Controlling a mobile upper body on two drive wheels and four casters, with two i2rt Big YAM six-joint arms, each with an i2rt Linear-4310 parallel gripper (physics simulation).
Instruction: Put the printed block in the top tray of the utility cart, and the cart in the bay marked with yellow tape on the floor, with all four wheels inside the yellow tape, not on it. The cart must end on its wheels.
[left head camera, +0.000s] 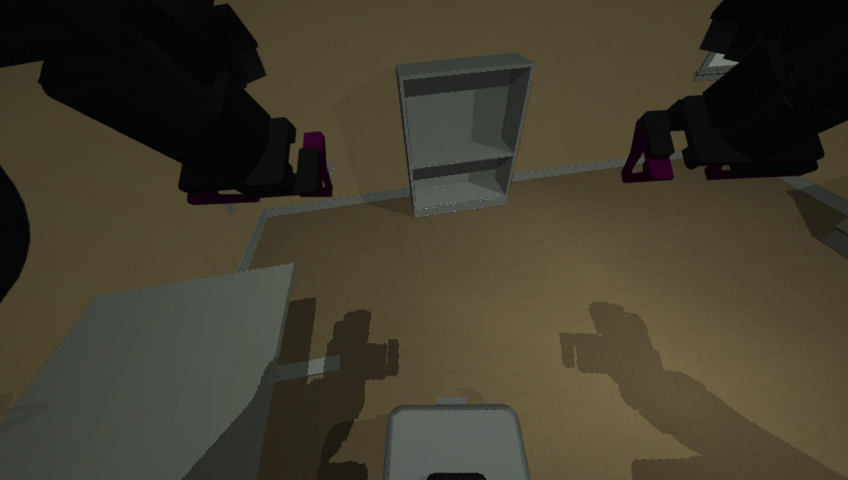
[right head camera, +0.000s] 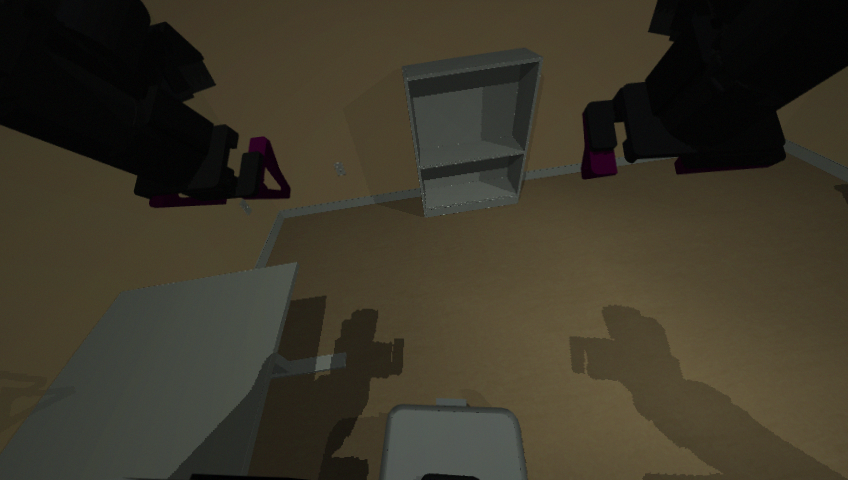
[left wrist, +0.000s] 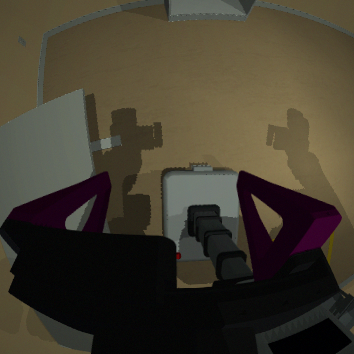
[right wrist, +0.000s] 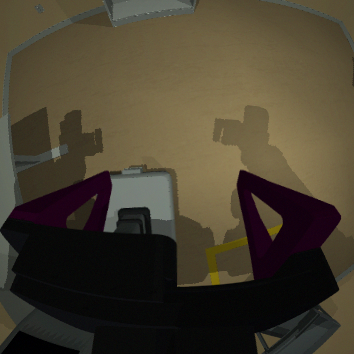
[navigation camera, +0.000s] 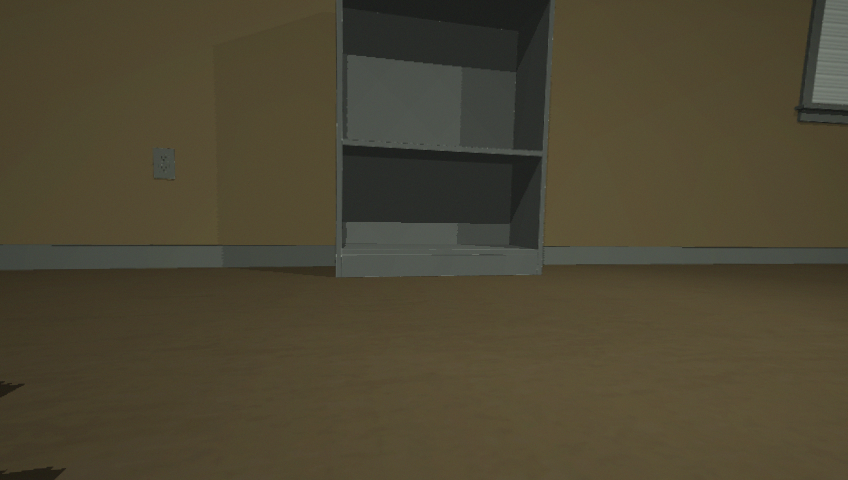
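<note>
My left gripper (left head camera: 278, 193) (right head camera: 235, 199) (left wrist: 173, 178) is open and empty, raised above the floor. My right gripper (left head camera: 690, 173) (right head camera: 648, 169) (right wrist: 173, 177) is also open and empty. Yellow tape (right wrist: 225, 247) shows in the right wrist view as one corner, partly behind the finger, and a strip of the tape (left wrist: 331, 245) shows at the right of the left wrist view. A grey barred frame, apparently the utility cart (right wrist: 327, 324), is partly visible at the lower right of the right wrist view; its wheels are hidden. The printed block does not show in the current views.
A grey-white table (left head camera: 196, 344) (right head camera: 208, 344) (left wrist: 45, 140) stands at the left, its foot (left head camera: 315, 365) reaching out over the floor. A grey bookshelf (left head camera: 406, 136) (right head camera: 414, 136) (navigation camera: 440, 264) stands against the wall ahead. Part of a grey object (left head camera: 836, 240) shows at the right edge.
</note>
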